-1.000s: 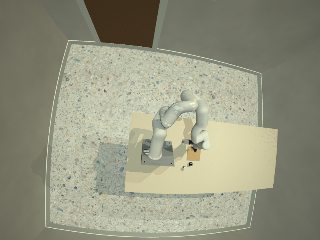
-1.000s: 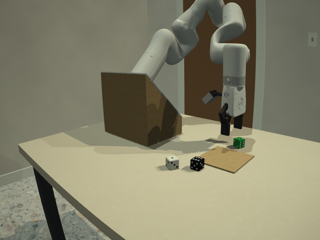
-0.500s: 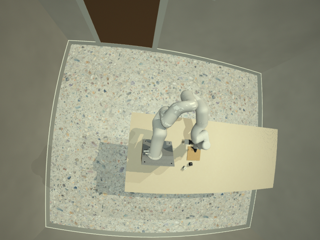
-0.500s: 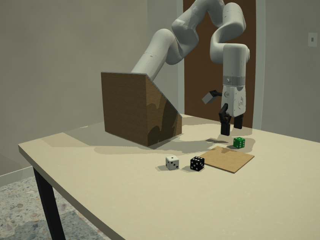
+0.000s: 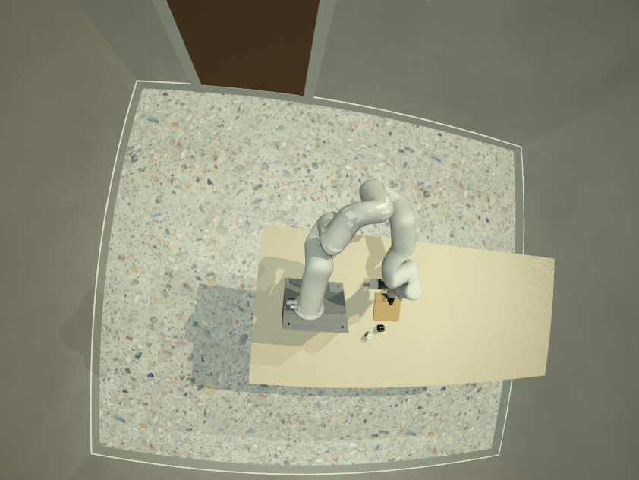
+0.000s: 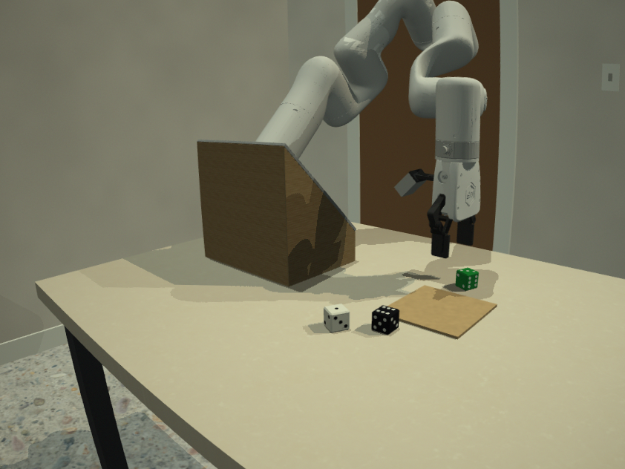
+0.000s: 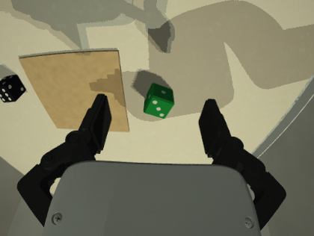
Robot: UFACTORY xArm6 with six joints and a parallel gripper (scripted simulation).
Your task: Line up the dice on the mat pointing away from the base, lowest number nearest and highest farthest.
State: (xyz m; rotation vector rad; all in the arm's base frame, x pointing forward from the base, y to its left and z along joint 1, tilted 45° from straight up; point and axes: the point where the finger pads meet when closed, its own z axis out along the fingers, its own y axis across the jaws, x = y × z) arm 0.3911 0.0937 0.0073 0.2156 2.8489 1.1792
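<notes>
My gripper is now 25 cm to the left of the white die, 7 cm past it and 6 cm above it. From my hand the other things lie so: black die 22 cm to the right, 6 cm below, 1 cm behind; green die 6 cm below, 3 cm ahead; brown mat 12 cm to the right, 7 cm below, 3 cm ahead.
</notes>
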